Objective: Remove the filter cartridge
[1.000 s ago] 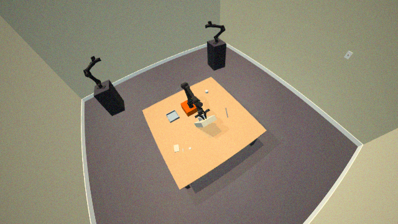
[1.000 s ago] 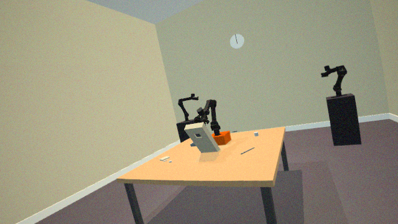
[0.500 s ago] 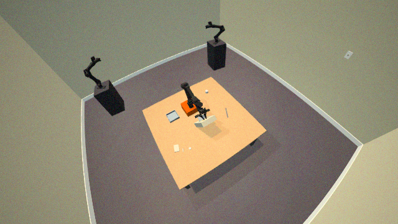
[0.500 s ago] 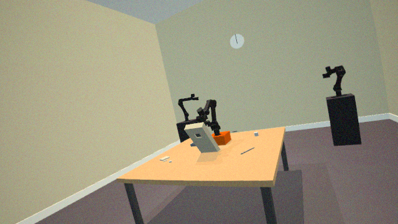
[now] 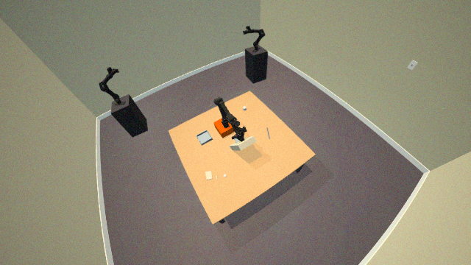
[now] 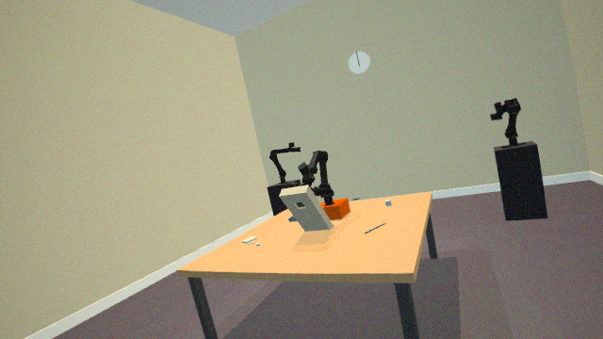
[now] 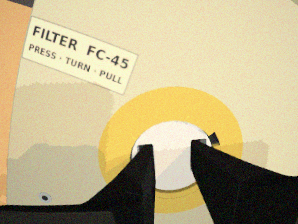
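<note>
Right now the grey service panel is 8 cm below my gripper tip and 4 cm behind it. Round my gripper tip: pale card 45 cm to the right, 23 cm below, 7 cm ahead; then pin 38 cm to the right, 23 cm below, 12 cm ahead; then round filter cartridge 1 cm below, 1 cm ahead.
</note>
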